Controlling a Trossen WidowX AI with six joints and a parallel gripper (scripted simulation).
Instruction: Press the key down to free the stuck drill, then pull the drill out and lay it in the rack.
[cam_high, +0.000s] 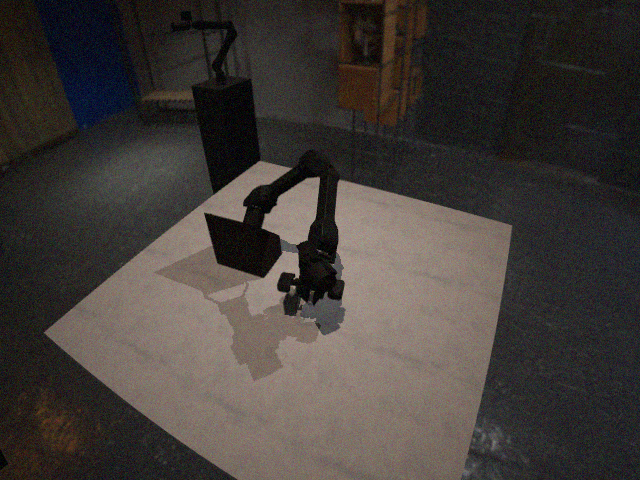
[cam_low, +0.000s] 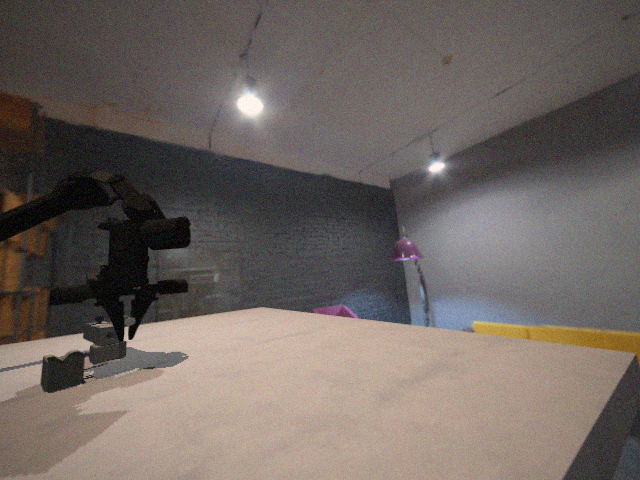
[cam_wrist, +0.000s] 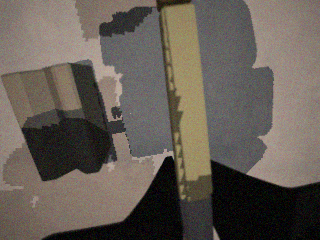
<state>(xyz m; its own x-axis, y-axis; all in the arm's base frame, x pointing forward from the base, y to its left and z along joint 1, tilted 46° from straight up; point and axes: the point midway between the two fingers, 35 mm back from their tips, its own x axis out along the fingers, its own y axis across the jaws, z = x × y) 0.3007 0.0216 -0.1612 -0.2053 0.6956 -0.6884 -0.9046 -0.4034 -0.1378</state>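
The drill lies 1 cm behind my gripper tip, 4 cm to the left of it and 3 cm above it. The rest, counted from my gripper tip: grey sleeve: 8 cm behind, 18 cm to the left, 1 cm below; rack: 8 cm behind, 3 cm below.
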